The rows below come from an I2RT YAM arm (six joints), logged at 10 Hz.
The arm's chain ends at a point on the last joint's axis. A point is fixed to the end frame.
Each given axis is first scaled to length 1.
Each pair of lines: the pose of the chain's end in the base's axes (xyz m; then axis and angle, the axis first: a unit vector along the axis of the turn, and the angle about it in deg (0 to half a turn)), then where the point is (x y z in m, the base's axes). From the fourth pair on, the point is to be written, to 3 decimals.
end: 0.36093, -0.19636, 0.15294, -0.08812, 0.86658, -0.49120, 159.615
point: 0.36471 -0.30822 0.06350
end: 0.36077, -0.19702, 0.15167, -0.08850, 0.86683, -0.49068, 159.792
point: 0.36418 -0.30882 0.06214
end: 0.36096, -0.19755, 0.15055, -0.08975, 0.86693, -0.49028, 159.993
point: 0.36404 -0.30935 0.06101
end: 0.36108, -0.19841, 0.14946, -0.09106, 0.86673, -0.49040, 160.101
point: 0.364 -0.310 0.060
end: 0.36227, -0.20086, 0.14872, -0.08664, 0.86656, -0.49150, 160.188
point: 0.365 -0.313 0.059
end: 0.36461, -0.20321, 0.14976, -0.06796, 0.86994, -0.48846, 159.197
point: 0.367 -0.314 0.059
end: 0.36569, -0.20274, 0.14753, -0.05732, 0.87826, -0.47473, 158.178
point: 0.370 -0.310 0.053
